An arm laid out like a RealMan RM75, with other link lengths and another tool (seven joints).
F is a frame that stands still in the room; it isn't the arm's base.
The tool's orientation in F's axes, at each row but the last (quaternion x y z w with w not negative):
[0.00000 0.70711 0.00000 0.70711]
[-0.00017 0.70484 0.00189 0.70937]
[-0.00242 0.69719 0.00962 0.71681]
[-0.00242 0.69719 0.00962 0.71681]
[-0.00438 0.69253 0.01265 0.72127]
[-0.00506 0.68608 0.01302 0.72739]
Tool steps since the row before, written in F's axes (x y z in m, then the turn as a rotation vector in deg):
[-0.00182 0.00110 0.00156 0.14 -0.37 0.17]
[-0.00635 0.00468 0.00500 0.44 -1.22 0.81]
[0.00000 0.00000 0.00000 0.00 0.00 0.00]
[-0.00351 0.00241 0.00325 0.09 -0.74 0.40]
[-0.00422 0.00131 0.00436 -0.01 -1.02 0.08]
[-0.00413 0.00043 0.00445 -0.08 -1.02 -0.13]
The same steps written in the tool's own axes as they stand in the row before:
[-0.00156 0.00110 -0.00182 -0.17 -0.37 0.14]
[-0.00503 0.00471 -0.00630 -0.81 -1.22 0.44]
[0.00000 0.00000 0.00000 0.00 0.00 0.00]
[-0.00332 0.00250 -0.00338 -0.41 -0.74 0.09]
[-0.00451 0.00146 -0.00401 -0.09 -1.02 -0.03]
[-0.00468 0.00058 -0.00385 0.11 -1.02 -0.11]

